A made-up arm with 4 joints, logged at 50 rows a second.
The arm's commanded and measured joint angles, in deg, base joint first. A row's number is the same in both.
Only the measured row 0 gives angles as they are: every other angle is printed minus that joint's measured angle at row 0.
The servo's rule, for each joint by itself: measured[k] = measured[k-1] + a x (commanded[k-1-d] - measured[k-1]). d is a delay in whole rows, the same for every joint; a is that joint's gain. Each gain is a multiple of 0.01, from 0.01 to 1. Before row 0 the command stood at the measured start. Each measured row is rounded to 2 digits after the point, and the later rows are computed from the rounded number. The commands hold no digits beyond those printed.
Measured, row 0:
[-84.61 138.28 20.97 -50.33]
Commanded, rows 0 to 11:
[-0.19 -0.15 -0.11 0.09]
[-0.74 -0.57 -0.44 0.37]
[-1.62 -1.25 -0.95 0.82]
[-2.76 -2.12 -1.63 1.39]
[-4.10 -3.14 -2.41 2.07]
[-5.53 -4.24 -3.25 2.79]
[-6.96 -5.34 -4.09 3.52]
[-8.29 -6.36 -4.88 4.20]
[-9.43 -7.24 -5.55 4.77]
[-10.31 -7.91 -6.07 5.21]
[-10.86 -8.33 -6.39 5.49]
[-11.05 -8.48 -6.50 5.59]
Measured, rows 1 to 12:
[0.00 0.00 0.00 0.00]
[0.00 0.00 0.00 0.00]
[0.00 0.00 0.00 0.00]
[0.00 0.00 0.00 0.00]
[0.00 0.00 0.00 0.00]
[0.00 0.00 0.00 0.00]
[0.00 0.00 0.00 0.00]
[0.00 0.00 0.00 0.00]
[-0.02 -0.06 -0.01 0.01]
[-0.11 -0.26 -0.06 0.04]
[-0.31 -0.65 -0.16 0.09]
[-0.63 -1.22 -0.32 0.18]
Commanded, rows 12 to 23:
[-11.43 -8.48 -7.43 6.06]
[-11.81 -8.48 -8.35 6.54]
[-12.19 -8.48 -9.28 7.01]
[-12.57 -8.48 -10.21 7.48]
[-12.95 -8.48 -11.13 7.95]
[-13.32 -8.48 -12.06 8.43]
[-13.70 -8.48 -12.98 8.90]
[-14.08 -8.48 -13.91 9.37]
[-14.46 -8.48 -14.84 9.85]
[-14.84 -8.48 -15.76 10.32]
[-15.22 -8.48 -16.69 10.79]
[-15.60 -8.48 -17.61 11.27]
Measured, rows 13 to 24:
[-1.08 -1.97 -0.55 0.31]
[-1.66 -2.86 -0.85 0.48]
[-2.35 -3.83 -1.21 0.69]
[-3.12 -4.82 -1.61 0.94]
[-3.94 -5.76 -2.04 1.21]
[-4.77 -6.60 -2.48 1.49]
[-5.56 -7.27 -2.91 1.77]
[-6.27 -7.74 -3.30 2.04]
[-6.94 -8.03 -3.75 2.32]
[-7.57 -8.21 -4.26 2.62]
[-8.17 -8.32 -4.81 2.93]
[-8.74 -8.38 -5.40 3.25]

